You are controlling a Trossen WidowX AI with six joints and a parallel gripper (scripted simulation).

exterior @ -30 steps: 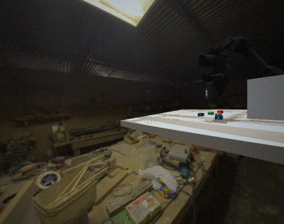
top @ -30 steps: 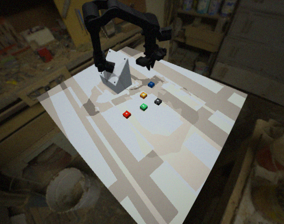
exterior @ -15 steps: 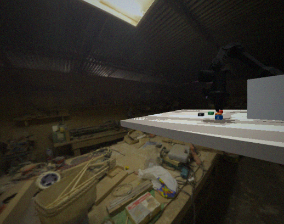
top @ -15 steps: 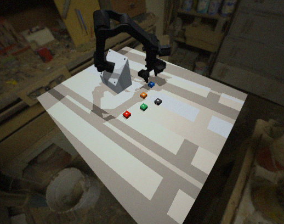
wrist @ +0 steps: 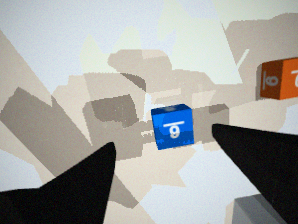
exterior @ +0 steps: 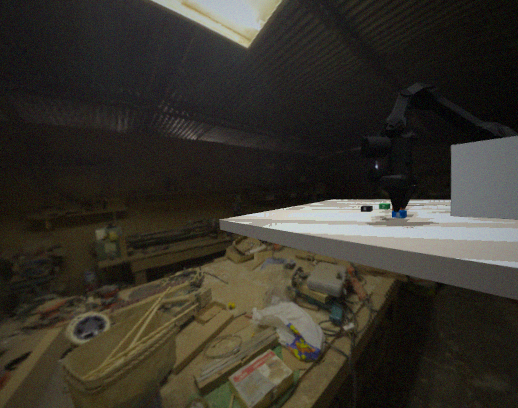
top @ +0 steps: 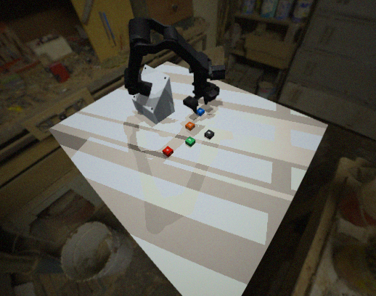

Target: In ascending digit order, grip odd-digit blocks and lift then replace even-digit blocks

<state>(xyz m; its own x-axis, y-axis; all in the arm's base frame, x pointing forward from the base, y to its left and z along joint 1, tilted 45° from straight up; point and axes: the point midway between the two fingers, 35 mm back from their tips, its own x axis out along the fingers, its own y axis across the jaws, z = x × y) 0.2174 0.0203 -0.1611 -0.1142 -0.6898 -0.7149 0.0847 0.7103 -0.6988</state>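
Right now my gripper tip is 10 mm to the left of the blue block and 10 mm above it. The rest, counted from my gripper tip: black block (120 mm ahead, 110 mm to the right, 10 mm below); orange block (120 mm to the right, 20 mm ahead, 10 mm below); green block (200 mm to the right, 80 mm ahead, 10 mm below).
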